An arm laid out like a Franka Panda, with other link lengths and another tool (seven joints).
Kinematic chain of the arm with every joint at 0, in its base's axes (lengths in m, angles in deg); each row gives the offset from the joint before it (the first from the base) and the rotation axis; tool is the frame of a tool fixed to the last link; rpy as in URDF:
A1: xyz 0 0 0.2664 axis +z
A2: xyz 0 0 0 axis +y
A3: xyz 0 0 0.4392 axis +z
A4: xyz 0.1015 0 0 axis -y
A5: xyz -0.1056 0 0.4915 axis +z
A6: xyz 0 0 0 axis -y
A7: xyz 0.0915 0 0 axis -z
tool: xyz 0.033 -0.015 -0.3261 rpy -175.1 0 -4
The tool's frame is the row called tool.
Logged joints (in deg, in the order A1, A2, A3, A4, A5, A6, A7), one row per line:
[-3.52, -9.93, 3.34, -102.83, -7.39, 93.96, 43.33]
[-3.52, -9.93, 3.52, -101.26, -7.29, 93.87, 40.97]
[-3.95, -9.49, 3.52, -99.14, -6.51, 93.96, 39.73]
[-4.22, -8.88, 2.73, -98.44, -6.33, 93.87, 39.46]
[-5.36, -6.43, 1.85, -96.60, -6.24, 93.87, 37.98]
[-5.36, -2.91, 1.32, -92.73, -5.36, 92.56, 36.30]
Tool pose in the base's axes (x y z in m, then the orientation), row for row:
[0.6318, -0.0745, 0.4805, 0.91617, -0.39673, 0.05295, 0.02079]
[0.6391, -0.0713, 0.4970, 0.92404, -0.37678, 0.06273, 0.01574]
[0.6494, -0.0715, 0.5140, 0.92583, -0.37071, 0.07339, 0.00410]
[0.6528, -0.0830, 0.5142, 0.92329, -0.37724, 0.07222, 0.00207]
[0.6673, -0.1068, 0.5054, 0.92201, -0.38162, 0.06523, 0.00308]
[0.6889, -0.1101, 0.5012, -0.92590, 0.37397, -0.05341, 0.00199]
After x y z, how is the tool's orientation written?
As a quaternion, x y z w.
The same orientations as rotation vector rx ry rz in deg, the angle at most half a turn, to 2 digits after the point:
[162.76, -70.48, 9.41]
[164.68, -67.15, 11.18]
[166.22, -66.55, 13.18]
[165.97, -67.81, 12.98]
[165.64, -68.56, 11.72]
[-166.45, 67.23, -9.60]

